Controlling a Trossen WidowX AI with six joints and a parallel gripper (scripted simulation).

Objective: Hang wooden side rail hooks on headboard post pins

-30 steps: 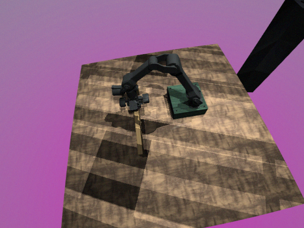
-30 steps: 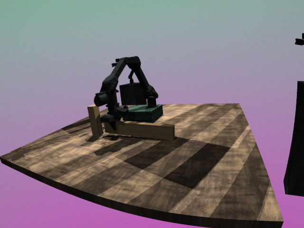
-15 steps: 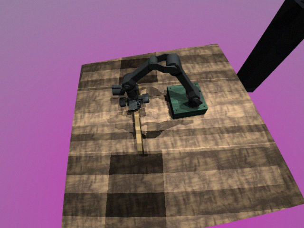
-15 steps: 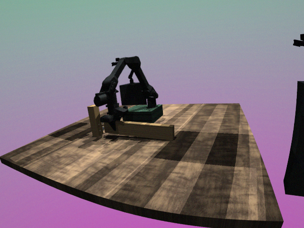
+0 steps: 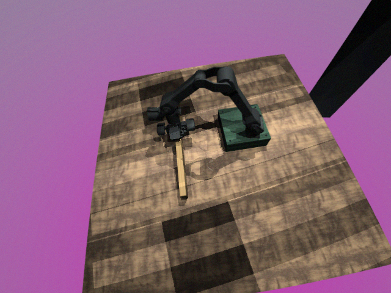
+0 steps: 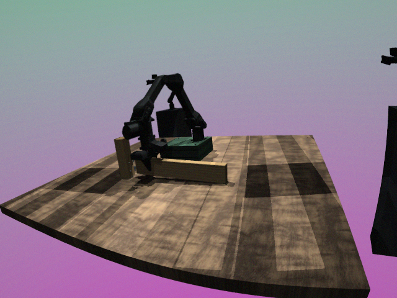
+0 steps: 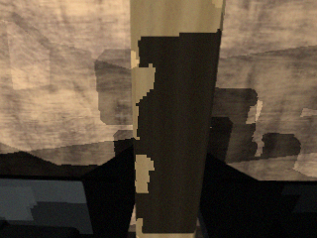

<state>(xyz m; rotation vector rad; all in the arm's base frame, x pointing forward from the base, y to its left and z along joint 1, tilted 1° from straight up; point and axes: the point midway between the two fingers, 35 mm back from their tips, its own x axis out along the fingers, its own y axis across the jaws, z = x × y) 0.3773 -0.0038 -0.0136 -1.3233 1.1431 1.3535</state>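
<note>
Right now my gripper tip is 140 mm to the left of the headboard post, 40 mm below it and 30 mm short of it.
</note>
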